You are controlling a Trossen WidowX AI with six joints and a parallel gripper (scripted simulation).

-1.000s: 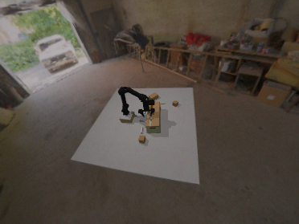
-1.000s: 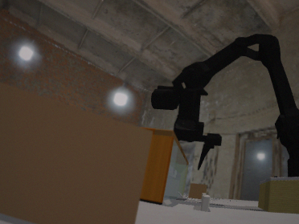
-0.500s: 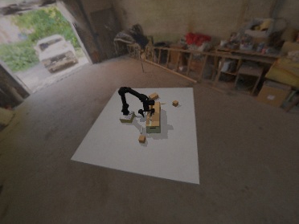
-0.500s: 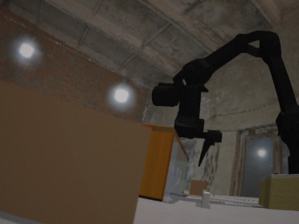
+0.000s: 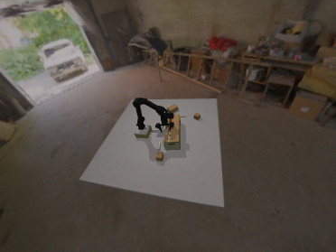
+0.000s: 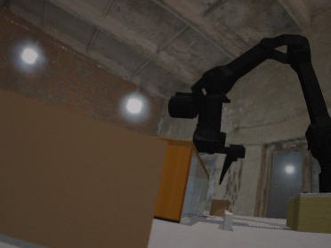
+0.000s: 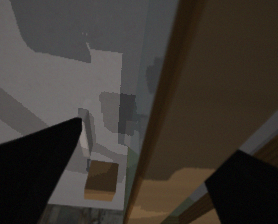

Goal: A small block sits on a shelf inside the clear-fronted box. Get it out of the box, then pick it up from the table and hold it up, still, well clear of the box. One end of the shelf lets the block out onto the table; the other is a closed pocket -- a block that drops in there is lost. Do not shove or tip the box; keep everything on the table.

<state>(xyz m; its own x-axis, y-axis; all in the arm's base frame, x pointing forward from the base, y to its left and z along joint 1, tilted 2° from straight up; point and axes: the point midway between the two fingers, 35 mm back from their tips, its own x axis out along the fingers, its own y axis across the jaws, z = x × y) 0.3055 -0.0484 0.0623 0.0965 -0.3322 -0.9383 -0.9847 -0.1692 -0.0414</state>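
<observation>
Right now the tan block is 60 mm ahead of my gripper tip and 20 mm to the right of it. From my gripper tip the other things lie so: clear-fronted box (40 mm to the left, 30 mm below, 30 mm ahead); big brown block (450 mm to the left, 60 mm below, 30 mm behind); brown cube (260 mm to the right, 60 mm below, 10 mm behind).
</observation>
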